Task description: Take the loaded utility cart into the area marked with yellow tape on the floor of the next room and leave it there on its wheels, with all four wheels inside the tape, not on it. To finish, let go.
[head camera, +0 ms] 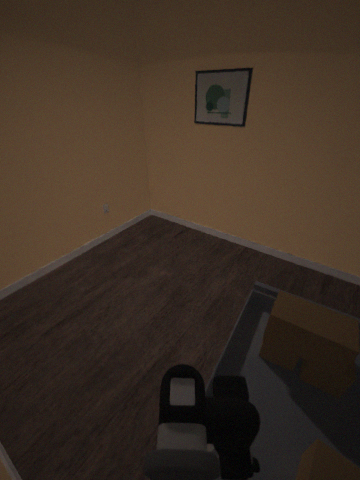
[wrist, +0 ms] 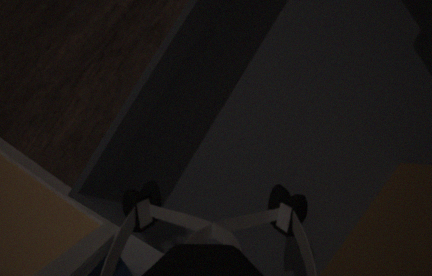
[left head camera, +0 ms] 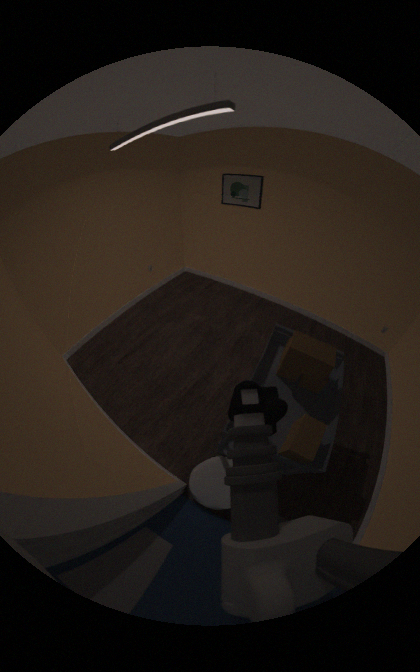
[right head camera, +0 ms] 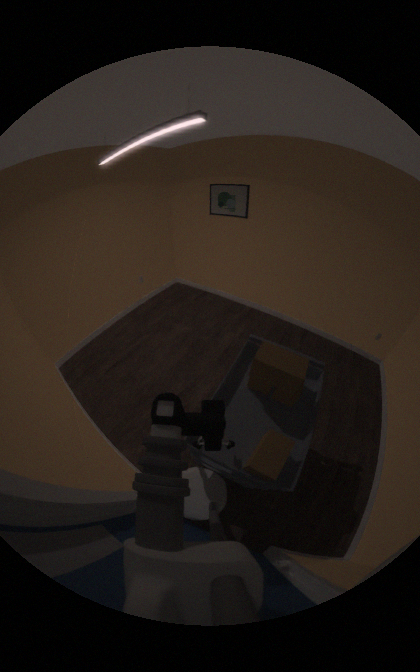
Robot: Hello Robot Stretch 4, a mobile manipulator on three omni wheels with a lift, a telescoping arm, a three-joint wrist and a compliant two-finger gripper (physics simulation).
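Frame: origin at the robot's base, x ahead, y left, z up, level; millimetres.
Seen in the pictures: gripper, between the fingertips: (wrist: pixel 215 199).
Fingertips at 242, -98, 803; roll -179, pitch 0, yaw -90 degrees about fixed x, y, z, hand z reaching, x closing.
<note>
Offsets run from my fingertips to a thing's top centre, as dx, dy, dz. "spot": to the spot under its first point.
The grey utility cart (head camera: pixel 239 332) (left head camera: pixel 266 352) (right head camera: pixel 235 374) (wrist: pixel 165 110) stands on dark wood floor, front right in the head view. Its tray bears a larger tan box {+267, -268, +200} (head camera: pixel 310 345) (left head camera: pixel 307 362) (right head camera: pixel 277 372) at the far end and a smaller tan box {spot: -11, -200, +82} (head camera: pixel 325 465) (left head camera: pixel 304 437) (right head camera: pixel 270 454) (wrist: pixel 390 225) at the near right. My gripper (right head camera: pixel 215 443) (wrist: pixel 215 199) is open, fingers apart with nothing between them, over the tray's near left corner. Whether it touches the cart is unclear. The cart's wheels are hidden. Yellow tape does not show in these views.
Tan walls with pale baseboards (head camera: pixel 65 257) meet in a corner ahead; a framed picture (head camera: pixel 222 97) (left head camera: pixel 242 191) hangs there. A wall end (left head camera: pixel 180 484) is close on the near left. Blue floor (left head camera: pixel 185 565) lies around my base. Another wall runs along the cart's right side.
</note>
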